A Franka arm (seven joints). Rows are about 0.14 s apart.
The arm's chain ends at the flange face. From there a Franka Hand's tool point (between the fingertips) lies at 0.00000 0.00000 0.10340 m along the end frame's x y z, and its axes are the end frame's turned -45 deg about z.
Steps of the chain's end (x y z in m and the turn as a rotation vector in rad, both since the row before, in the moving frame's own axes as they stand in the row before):
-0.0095, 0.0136, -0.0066, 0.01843, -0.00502, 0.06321
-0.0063, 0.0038, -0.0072, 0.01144, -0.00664, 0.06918
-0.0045, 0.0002, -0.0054, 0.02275, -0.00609, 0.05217
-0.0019, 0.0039, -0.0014, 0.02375, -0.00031, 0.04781
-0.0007, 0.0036, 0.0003, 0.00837, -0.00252, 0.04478
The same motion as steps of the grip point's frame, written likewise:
-0.0153, 0.0012, -0.0066, 0.01658, 0.00948, 0.06321
-0.0067, -0.0031, -0.0072, 0.01278, 0.00339, 0.06918
-0.0021, -0.0051, -0.0054, 0.02039, 0.01178, 0.05217
-0.0023, -0.0003, -0.0014, 0.01701, 0.01657, 0.04781
-0.0026, 0.0013, 0.0003, 0.00770, 0.00414, 0.04478

